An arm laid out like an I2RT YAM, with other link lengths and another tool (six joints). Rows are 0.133 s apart.
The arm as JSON. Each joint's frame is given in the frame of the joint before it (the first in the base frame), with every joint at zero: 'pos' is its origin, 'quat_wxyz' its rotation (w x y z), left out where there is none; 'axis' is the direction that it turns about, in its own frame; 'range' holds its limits. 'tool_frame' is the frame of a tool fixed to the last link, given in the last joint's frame.
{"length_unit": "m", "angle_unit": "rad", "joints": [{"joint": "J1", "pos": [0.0, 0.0, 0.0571], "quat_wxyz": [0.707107, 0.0, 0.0, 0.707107], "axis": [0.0, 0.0, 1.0], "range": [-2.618, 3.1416]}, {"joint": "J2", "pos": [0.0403, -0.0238, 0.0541], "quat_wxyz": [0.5, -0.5, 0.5, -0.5], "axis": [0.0, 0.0, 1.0], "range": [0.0, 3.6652]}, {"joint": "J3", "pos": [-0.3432, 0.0, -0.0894], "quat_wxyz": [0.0, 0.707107, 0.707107, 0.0], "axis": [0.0, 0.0, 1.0], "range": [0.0, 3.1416]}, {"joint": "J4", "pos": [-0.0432, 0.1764, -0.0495], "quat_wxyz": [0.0, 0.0, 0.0, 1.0], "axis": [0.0, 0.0, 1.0], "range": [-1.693, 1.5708]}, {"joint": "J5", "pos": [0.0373, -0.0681, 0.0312], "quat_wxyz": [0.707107, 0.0, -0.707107, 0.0], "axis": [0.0, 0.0, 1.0], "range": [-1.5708, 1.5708]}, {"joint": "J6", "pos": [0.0, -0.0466, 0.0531], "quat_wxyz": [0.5, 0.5, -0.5, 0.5], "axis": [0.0, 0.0, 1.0], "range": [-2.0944, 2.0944]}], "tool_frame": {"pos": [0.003, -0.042, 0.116], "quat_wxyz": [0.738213, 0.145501, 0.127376, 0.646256]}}
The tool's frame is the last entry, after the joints.
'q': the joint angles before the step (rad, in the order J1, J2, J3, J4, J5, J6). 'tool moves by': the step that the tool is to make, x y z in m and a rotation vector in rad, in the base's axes. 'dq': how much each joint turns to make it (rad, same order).
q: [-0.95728, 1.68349, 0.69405, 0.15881, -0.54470, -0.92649]
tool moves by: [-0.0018, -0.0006, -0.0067, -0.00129, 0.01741, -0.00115]
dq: [-0.00122, 0.01356, -0.01392, 0.01249, 0.01109, -0.01174]
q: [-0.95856, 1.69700, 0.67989, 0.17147, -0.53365, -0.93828]
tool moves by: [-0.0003, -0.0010, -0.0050, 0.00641, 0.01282, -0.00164]
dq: [0.00014, 0.01341, -0.00162, 0.00057, 0.00629, -0.00364]
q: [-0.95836, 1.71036, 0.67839, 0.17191, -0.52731, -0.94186]
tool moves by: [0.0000, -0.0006, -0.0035, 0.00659, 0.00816, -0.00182]
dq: [0.00069, 0.00963, -0.00044, 0.00000, 0.00382, 0.00005]
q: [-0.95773, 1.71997, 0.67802, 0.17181, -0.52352, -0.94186]
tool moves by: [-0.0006, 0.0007, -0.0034, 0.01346, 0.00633, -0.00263]
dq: [-0.00006, 0.00649, -0.00151, -0.00457, -0.00033, 0.00417]
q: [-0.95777, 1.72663, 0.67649, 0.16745, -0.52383, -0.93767]
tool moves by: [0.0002, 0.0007, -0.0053, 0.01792, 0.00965, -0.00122]
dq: [0.00201, 0.01294, -0.00085, -0.00408, 0.00014, 0.00467]
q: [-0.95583, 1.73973, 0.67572, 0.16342, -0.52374, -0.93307]
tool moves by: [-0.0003, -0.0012, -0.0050, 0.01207, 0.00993, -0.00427]
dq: [-0.00129, 0.01486, 0.00072, -0.00050, 0.00274, 0.00189]
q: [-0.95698, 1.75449, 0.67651, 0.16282, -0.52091, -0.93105]
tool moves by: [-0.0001, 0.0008, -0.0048, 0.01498, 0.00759, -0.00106]
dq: [0.00106, 0.01155, -0.00335, 0.00010, -0.00066, 0.00364]
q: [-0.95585, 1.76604, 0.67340, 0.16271, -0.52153, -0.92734]
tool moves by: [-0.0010, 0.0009, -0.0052, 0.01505, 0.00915, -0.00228]
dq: [-0.00067, 0.01131, -0.00545, 0.00034, -0.00002, 0.00232]
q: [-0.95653, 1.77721, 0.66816, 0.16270, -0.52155, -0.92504]
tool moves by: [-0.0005, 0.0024, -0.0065, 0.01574, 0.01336, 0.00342]
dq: [0.00327, 0.01334, -0.00829, 0.00039, 0.00140, -0.00134]
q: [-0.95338, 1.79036, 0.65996, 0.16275, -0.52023, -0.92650]
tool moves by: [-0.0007, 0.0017, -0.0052, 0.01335, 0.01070, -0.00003]
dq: [0.00221, 0.01072, -0.00682, 0.00120, 0.00206, 0.00150]
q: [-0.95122, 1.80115, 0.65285, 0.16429, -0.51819, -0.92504]
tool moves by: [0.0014, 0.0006, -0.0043, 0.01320, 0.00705, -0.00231]
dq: [0.00637, 0.01276, -0.00063, 0.00329, 0.00312, 0.00959]
